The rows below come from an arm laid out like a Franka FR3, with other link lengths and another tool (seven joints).
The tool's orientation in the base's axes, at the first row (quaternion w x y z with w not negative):
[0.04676, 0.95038, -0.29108, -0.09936]
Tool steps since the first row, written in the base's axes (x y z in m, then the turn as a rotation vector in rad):
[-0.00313, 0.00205, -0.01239, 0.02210, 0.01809, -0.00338]
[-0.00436, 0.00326, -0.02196, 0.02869, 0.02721, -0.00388]
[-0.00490, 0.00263, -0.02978, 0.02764, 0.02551, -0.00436]
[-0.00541, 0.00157, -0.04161, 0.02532, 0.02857, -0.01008]
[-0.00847, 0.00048, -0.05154, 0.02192, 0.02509, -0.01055]
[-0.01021, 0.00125, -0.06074, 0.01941, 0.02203, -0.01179]
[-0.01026, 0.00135, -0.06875, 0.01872, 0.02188, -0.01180]
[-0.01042, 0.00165, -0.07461, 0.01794, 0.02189, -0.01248]
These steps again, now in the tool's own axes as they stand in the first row. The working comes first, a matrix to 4 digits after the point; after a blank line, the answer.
The tool's axes in the first row as the columns of a matrix, in the base's axes (used below as rounded here):
[0.8108, -0.5440, -0.2161]
[-0.5626, -0.8262, -0.0310]
[-0.1616, 0.1467, -0.9759]

[-0.00169, -0.00181, 0.01270, 0.00829, -0.02746, -0.00204]
[-0.00182, -0.00354, 0.02227, 0.00858, -0.03866, -0.00326]
[-0.00064, -0.00388, 0.03004, 0.00876, -0.03675, -0.00251]
[0.00145, -0.00446, 0.04173, 0.00608, -0.03886, 0.00348]
[0.00119, -0.00335, 0.05211, 0.00536, -0.03420, 0.00478]
[0.00083, -0.00439, 0.06144, 0.00525, -0.03049, 0.00663]
[0.00203, -0.00562, 0.06927, 0.00478, -0.02999, 0.00679]
[0.00268, -0.00664, 0.07501, 0.00425, -0.02968, 0.00762]

